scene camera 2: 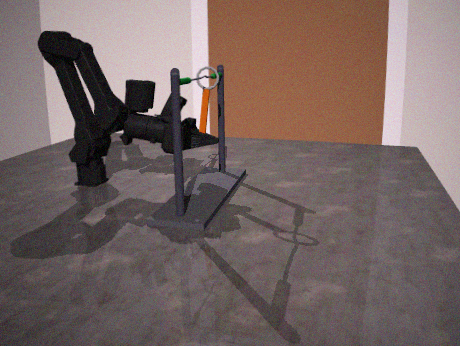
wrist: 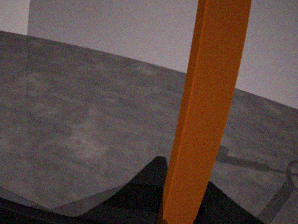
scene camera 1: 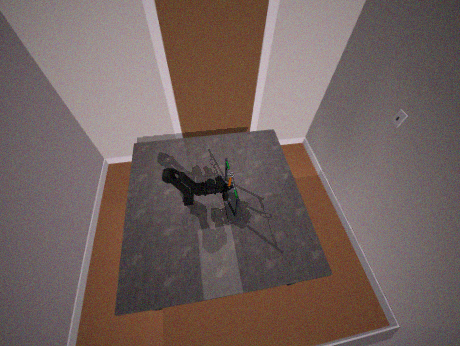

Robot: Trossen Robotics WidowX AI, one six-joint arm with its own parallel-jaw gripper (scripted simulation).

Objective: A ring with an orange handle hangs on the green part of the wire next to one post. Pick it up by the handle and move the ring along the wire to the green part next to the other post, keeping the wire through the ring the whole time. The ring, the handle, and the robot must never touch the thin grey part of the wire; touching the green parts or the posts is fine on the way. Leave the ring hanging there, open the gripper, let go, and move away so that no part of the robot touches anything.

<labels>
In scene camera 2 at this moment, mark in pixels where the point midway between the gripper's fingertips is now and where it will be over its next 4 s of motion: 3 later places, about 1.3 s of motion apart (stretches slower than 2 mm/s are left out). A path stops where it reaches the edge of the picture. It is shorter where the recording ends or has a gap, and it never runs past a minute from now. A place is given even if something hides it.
My gripper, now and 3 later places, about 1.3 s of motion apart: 218,141; 218,136; 221,138; 209,135
</labels>
